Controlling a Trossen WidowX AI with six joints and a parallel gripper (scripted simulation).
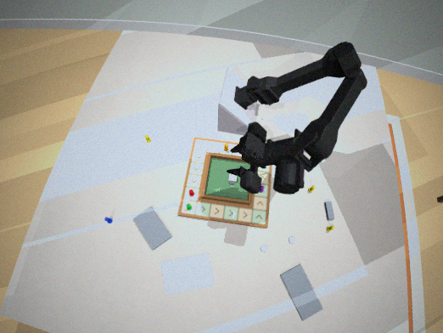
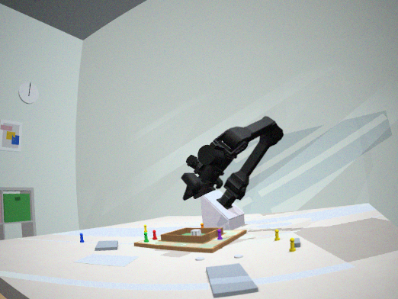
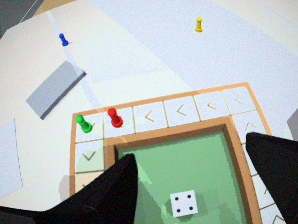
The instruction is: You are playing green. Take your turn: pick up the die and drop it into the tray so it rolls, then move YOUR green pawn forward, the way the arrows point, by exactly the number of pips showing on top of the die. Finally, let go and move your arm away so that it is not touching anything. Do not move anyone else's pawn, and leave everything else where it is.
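My gripper tip is 120 mm short of the green pawn, 110 mm to the left of it and 120 mm above it. The rest, counted from my gripper tip: white die (20 mm to the left, 120 mm below); then orange pawn (110 mm behind, 20 mm to the right, 120 mm below); then green-felt tray (10 mm to the left, 140 mm below).
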